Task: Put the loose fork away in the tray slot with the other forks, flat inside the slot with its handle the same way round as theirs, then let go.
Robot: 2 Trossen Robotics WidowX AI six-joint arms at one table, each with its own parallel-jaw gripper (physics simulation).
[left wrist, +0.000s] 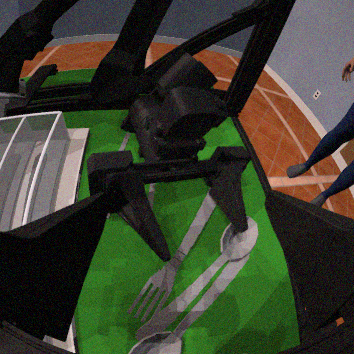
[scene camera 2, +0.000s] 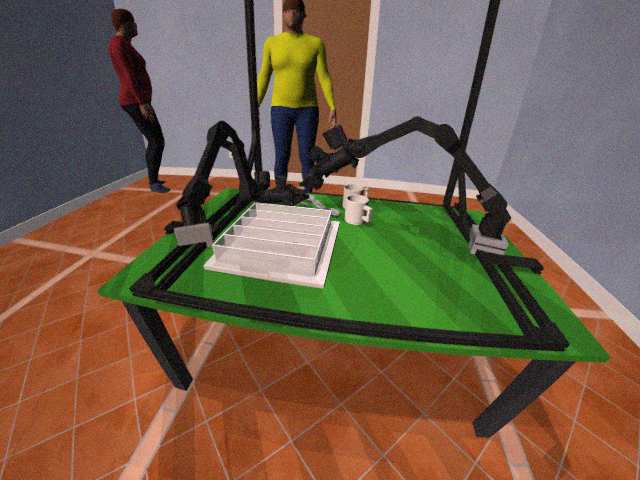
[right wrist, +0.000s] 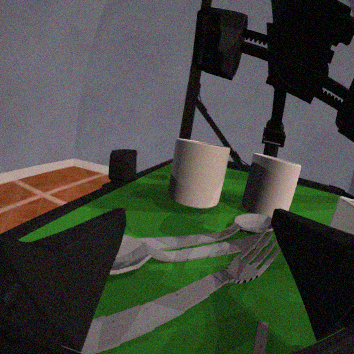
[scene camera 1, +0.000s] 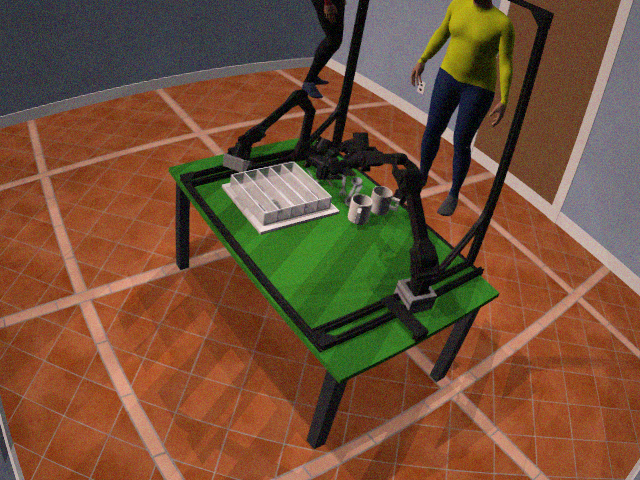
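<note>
The loose fork (left wrist: 197, 227) (right wrist: 170, 306) lies on the green table, tines beside two crossed spoons. My right gripper (left wrist: 211, 244) (scene camera 2: 305, 196) is open and low, with its fingers on either side of the fork's handle; nothing is held. My left gripper (left wrist: 188, 199) (scene camera 2: 310, 181) is open and empty, higher above the cutlery; it also shows at the top of the right wrist view (right wrist: 286, 80). The white divided tray (scene camera 1: 330, 211) (scene camera 2: 330, 253) (left wrist: 75, 150) stands beside the cutlery. Its slots hold grey shapes too unclear to name, so the slot with the forks cannot be told.
One spoon (left wrist: 240, 242) (right wrist: 252, 221) and another spoon (left wrist: 157, 345) (right wrist: 130, 257) lie crossed by the fork. Two white mugs (scene camera 1: 360, 209) (scene camera 1: 381, 200) stand beyond the spoons. A thin grey strip (right wrist: 261, 337) lies near the fork. Both arms are close together above the cutlery.
</note>
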